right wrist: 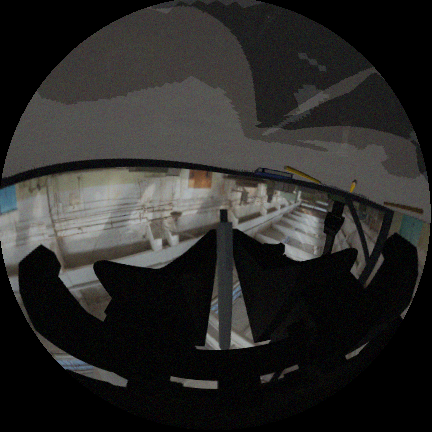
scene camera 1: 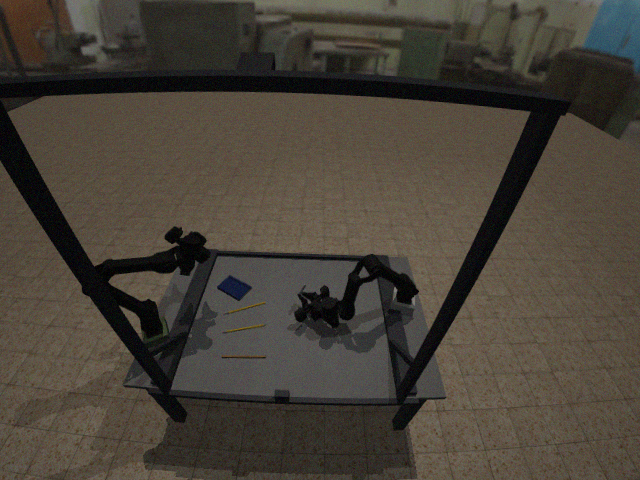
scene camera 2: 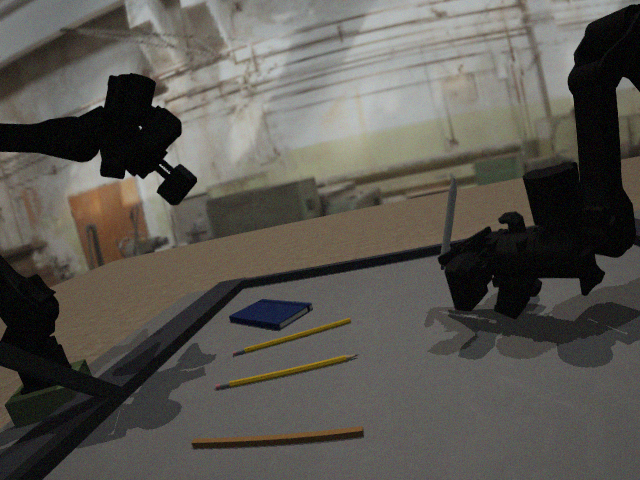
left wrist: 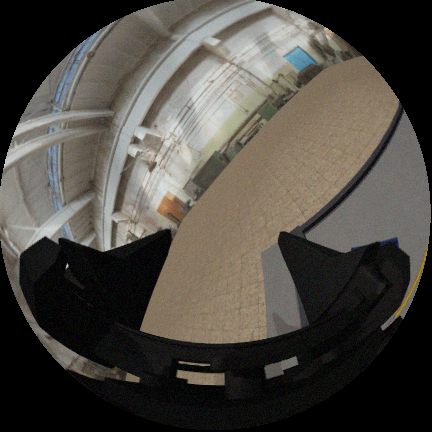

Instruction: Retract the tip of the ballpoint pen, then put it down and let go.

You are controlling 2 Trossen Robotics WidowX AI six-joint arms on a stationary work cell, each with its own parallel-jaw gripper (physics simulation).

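Places are measured from the left arm's base along level axes (x right, y down, z ahead), in centimetres.
Where they show: left gripper, between the fingertips: (scene camera 2: 161,165) (left wrist: 226,236); right gripper, between the fingertips: (right wrist: 223,234) (scene camera 1: 298,293) (scene camera 2: 441,257); left arm's base, origin of its link: (right wrist: 339,201) (scene camera 1: 154,329); right arm's base, origin of its link: (scene camera 1: 404,297).
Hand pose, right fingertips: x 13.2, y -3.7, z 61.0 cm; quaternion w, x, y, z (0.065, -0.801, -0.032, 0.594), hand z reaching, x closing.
Note:
Things, the pixels of their centre, and the offset from my right fingertips.
- grey ballpoint pen, middle of its body: (right wrist: 225,304) (scene camera 2: 449,226) (scene camera 1: 302,290) dx +2.8, dy -5.0, dz +0.1 cm
- short dark button, middle of its body: (right wrist: 223,217) dx -0.1, dy +1.3, dz +0.1 cm
- blue notebook, middle of its body: (scene camera 2: 269,313) (right wrist: 270,173) (scene camera 1: 234,287) dx -22.8, dy +7.1, dz -22.9 cm
- orange-brown stick, middle of its body: (scene camera 2: 272,440) (scene camera 1: 243,356) dx +13.0, dy +7.4, dz -31.5 cm
The grey ballpoint pen (scene camera 1: 303,288) (scene camera 2: 449,217) (right wrist: 225,290) is held by my right gripper (scene camera 2: 445,259) (right wrist: 223,234) above the table. It stands nearly upright in scene camera 2, its tapered end up. In the right wrist view a short dark button (right wrist: 223,215) shows at the opposite end, just beyond the fingertips. Whether the writing tip is out is too small to tell. My right gripper is shut on the pen, low over the table. My left gripper (left wrist: 226,236) is open and empty, raised high at the left, far from the pen.
A blue notebook (scene camera 1: 234,287) (scene camera 2: 271,313) lies at the table's back left. Two yellow pencils (scene camera 1: 245,308) (scene camera 2: 289,370) and an orange-brown stick (scene camera 1: 244,356) (scene camera 2: 279,438) lie in front of it. A dark frame rail (scene camera 2: 341,267) borders the grey table top.

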